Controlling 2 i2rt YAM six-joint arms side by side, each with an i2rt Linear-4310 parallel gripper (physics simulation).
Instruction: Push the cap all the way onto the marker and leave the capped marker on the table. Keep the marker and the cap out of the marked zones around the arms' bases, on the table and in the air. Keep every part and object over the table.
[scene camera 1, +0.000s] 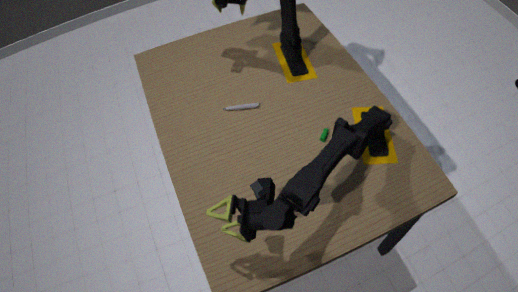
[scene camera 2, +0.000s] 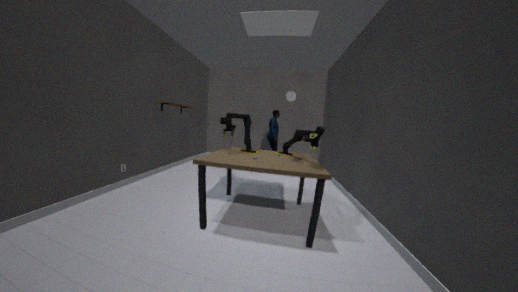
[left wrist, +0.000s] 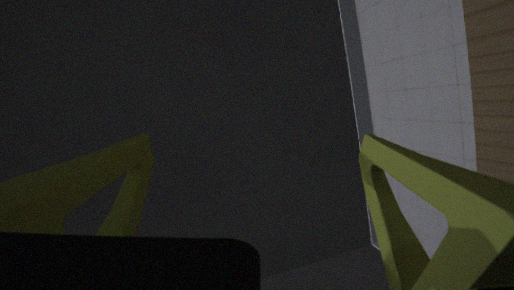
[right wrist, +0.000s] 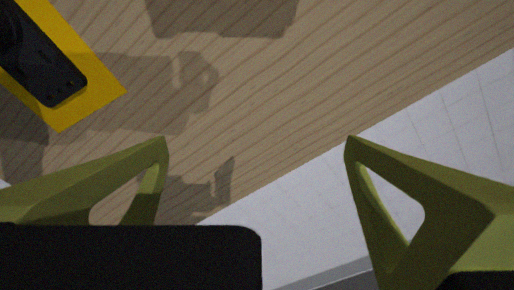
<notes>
I see my left gripper (scene camera 1: 214, 220) and my right gripper (right wrist: 256, 145).
My left gripper also shows in the left wrist view (left wrist: 256, 145).
</notes>
